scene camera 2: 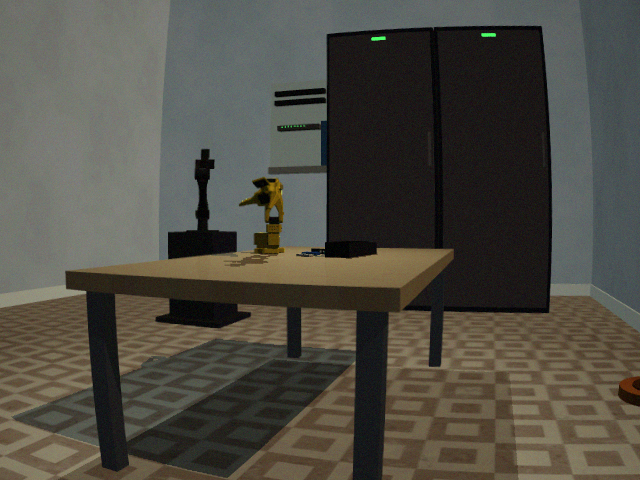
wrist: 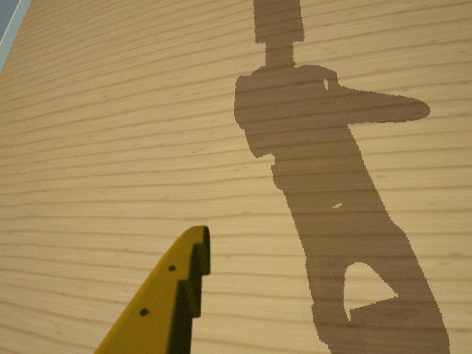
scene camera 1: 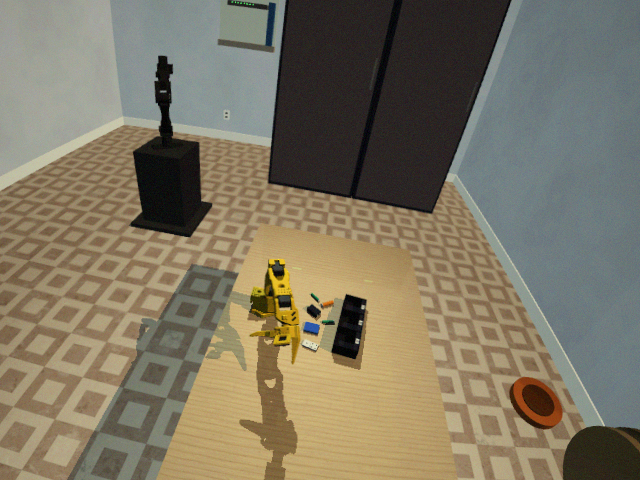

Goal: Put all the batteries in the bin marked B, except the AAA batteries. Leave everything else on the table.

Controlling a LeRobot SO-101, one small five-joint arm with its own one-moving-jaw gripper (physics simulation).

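Places are measured from the arm's base along level axes (x right, y ahead, z up), in millimetres.
Where they show: hand at its tool point: (scene camera 2: 269,208) (wrist: 208,243) (scene camera 1: 291,362); arm's base at its link origin: (scene camera 2: 274,252) (scene camera 1: 270,307).
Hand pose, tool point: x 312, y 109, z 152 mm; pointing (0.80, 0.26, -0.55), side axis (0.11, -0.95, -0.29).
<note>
Each offset is from my tool point to the top centre of the thing. "*": to the spot under its first point. Level surfaces: height alone.
My gripper (scene camera 1: 272,349) (scene camera 2: 247,194) is open and empty, raised above the table left of the small things. In the wrist view one notched jaw (wrist: 182,280) shows over bare wood; the moving jaw is out of the picture. In scene camera 1, a green cylinder @[dx -399, dy +49, dz -142 mm] (scene camera 1: 314,297), an orange cylinder @[dx -374, dy +96, dz -138 mm] (scene camera 1: 327,303) and another green cylinder @[dx -289, dy +107, dz -142 mm] (scene camera 1: 328,322) lie on the table, battery-like; their sizes are too small to tell. A black three-compartment bin row @[* dx -156, dy +170, dz -136 mm] (scene camera 1: 345,353) (scene camera 2: 350,249) stands right of them. Its white labels are unreadable, so which is B I cannot tell.
A black block @[dx -325, dy +50, dz -134 mm] (scene camera 1: 313,311), a blue box @[dx -248, dy +50, dz -142 mm] (scene camera 1: 311,328) and a white piece @[dx -175, dy +53, dz -145 mm] (scene camera 1: 310,345) lie between the arm and the bin row. The arm's shadow falls across the wooden table @[dz -152 mm] (scene camera 1: 392,392) (scene camera 2: 232,276) (wrist: 100,165). A dark arm (scene camera 1: 163,90) (scene camera 2: 203,175) stands on a separate pedestal.
</note>
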